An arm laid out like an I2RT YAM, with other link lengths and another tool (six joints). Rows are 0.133 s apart.
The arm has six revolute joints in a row. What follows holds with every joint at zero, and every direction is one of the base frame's.
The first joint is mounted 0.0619 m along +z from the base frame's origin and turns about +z.
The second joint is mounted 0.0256 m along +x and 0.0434 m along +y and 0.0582 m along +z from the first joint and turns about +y.
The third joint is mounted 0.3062 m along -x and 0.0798 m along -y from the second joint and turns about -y.
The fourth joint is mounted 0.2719 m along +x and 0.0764 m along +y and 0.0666 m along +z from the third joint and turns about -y.
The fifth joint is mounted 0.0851 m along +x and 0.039 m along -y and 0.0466 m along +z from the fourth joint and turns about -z.
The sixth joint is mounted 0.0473 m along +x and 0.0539 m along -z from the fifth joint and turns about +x.
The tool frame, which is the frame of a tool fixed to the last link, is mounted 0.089 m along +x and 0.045 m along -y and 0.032 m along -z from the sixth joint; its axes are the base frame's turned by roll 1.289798, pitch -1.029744 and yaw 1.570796 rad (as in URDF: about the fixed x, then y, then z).
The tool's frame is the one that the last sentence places.
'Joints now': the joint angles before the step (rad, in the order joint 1, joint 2, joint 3, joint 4, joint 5, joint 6). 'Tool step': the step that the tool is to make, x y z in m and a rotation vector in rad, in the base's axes. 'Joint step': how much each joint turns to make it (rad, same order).
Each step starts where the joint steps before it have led.
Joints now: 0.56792 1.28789 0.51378 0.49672 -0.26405 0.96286
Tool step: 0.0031 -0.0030 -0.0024 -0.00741 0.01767 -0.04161
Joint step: 0.00052 0.00527 0.00672 -0.01659 0.03951 0.01543
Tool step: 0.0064 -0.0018 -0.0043 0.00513 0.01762 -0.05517
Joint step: -0.00032 0.02365 0.00374 0.01374 0.04845 0.02978
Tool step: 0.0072 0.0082 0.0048 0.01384 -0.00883 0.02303
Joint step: -0.00061 0.03252 0.03005 0.01732 -0.02463 -0.00016
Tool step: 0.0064 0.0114 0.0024 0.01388 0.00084 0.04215
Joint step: 0.00129 0.04450 0.03608 0.01527 -0.04263 0.00038
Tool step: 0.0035 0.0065 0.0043 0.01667 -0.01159 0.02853
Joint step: -0.00096 0.01879 0.01649 0.02098 -0.03050 -0.00027
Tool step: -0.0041 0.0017 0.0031 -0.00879 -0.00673 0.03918
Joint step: 0.00081 -0.01200 0.00681 -0.02402 -0.03423 -0.02146
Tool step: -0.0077 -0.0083 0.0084 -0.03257 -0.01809 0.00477
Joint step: -0.00037 -0.06243 -0.00021 -0.07625 0.00498 -0.03902
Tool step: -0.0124 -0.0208 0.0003 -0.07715 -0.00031 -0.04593
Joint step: 0.00062 -0.09102 -0.01556 -0.13016 0.06398 -0.05001
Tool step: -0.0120 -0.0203 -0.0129 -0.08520 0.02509 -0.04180
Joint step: -0.00172 -0.05373 -0.02664 -0.10260 0.05846 -0.04076
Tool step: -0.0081 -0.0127 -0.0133 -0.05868 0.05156 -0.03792
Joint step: -0.00113 -0.01220 -0.00679 -0.08104 0.04260 -0.00389
